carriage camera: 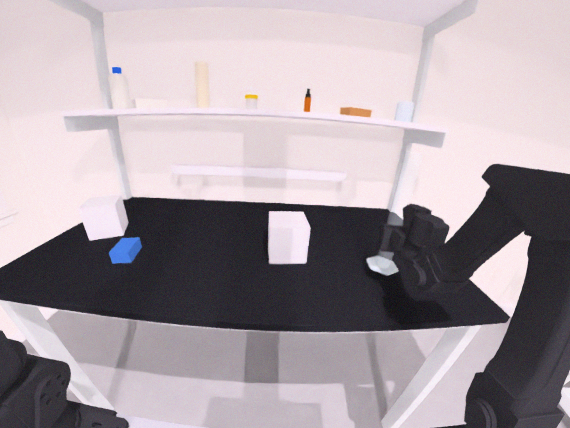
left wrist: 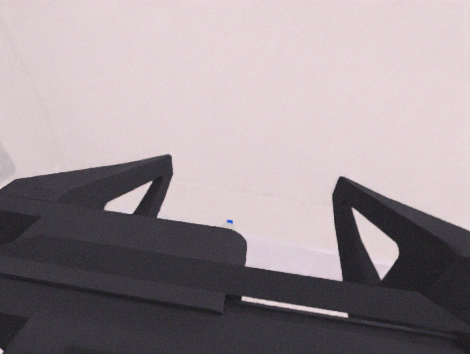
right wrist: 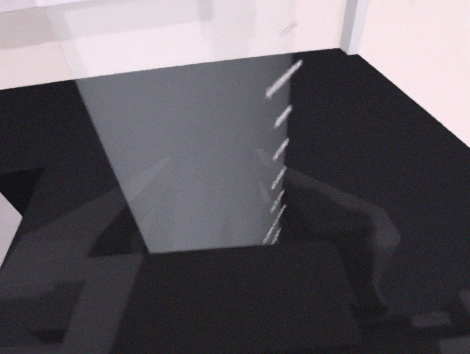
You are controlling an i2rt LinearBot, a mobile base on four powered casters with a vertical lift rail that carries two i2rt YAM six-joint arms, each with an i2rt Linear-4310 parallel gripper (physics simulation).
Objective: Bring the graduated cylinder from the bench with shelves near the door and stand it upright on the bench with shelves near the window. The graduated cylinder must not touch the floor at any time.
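Places are measured from the left arm's base along level axes (x left, y back, z up), in metres.
Where they show: left gripper, between the fingertips: [left wrist: 252,174]; right gripper, between the fingertips: [carriage camera: 385,226] [right wrist: 215,164].
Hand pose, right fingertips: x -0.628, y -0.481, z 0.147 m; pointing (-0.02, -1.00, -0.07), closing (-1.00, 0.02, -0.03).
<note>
After its pixels a point has its place.
The clear graduated cylinder [carriage camera: 383,266] @(z 0.051, x -0.618, y -0.410 m) [right wrist: 200,125] @(z 0.210, x -0.631, y -0.416 m) is held roughly upright, its pale foot showing below the fingers in the carriage view and its white marks along one side in the right wrist view. My right gripper [carriage camera: 392,239] [right wrist: 215,164] @(z 0.147, x -0.628, y -0.481 m) is shut on it, in front of or over the right part of a black-topped bench with shelves [carriage camera: 210,290] @(z 0.000, x -0.134, y -0.333 m) [right wrist: 400,125] @(z 0.000, x -0.882, y -0.697 m). Whether the foot touches the top cannot be told. My left gripper [left wrist: 252,174] @(z 0.443, x 0.009, y -0.022 m) is open and empty, facing a pale wall. Which of the two benches this is cannot be told.
A white block [carriage camera: 288,238] @(z 0.094, x -0.336, y -0.472 m) stands mid-bench, another white block [carriage camera: 105,218] @(z 0.080, x 0.340, y -0.547 m) at the left, with a blue block [carriage camera: 126,250] @(z 0.040, x 0.167, y -0.421 m) before it. The shelf [carriage camera: 280,114] @(z 0.443, x -0.286, y -0.699 m) above holds a blue-capped bottle [carriage camera: 119,91] @(z 0.536, x 0.415, y -0.843 m), a tall beige cylinder [carriage camera: 202,85] @(z 0.548, x 0.033, y -0.830 m) and several smaller things.
</note>
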